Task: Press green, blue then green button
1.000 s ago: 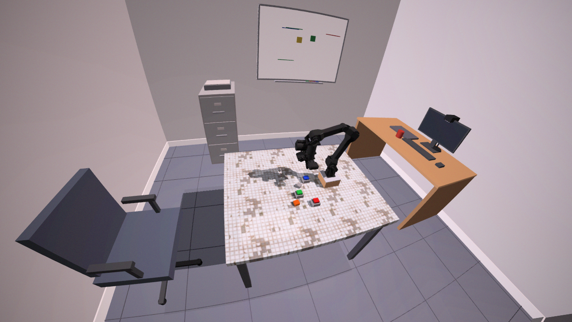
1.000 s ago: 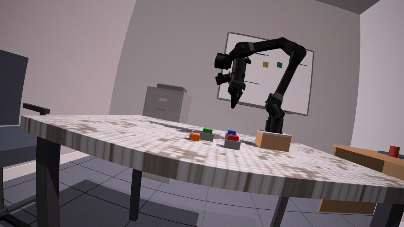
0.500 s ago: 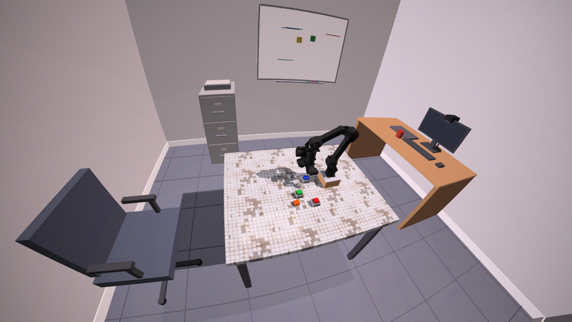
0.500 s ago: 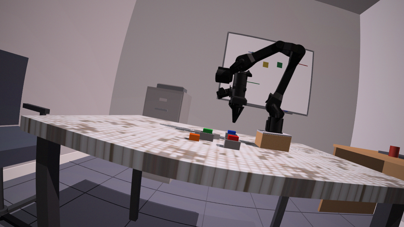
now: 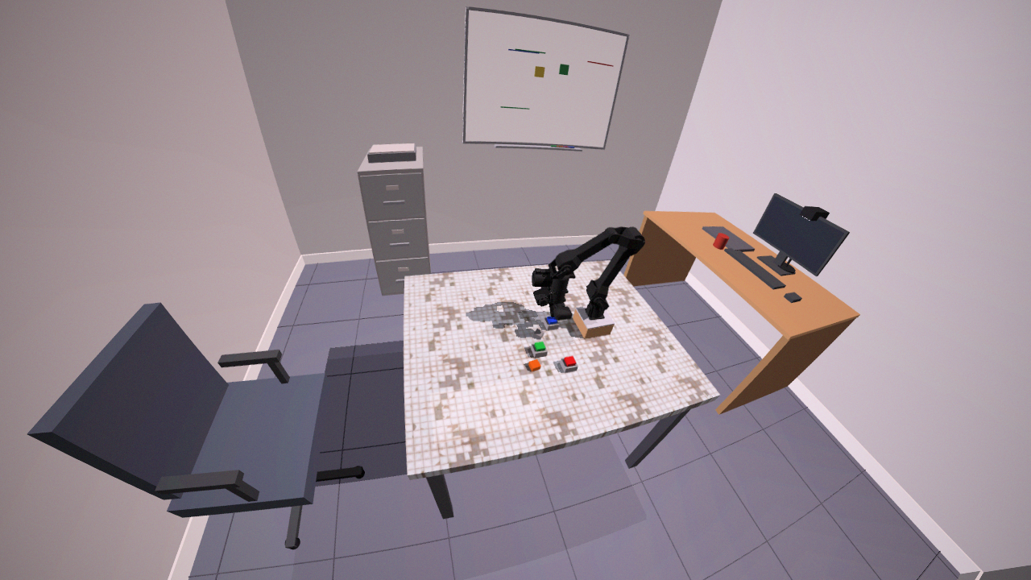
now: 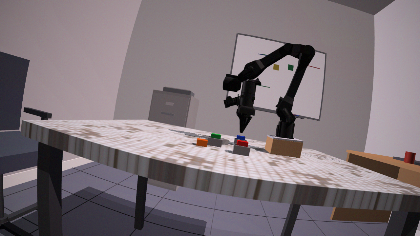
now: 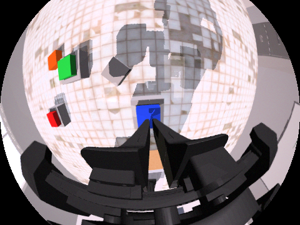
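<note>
Right now the blue button is 2 cm below my gripper tip. Also, from my gripper tip: small grey block: 6 cm ahead, 5 cm to the left, 4 cm below; then red button: 1 cm behind, 21 cm to the left, 2 cm below; then green button: 8 cm ahead, 13 cm to the left, 2 cm below.
</note>
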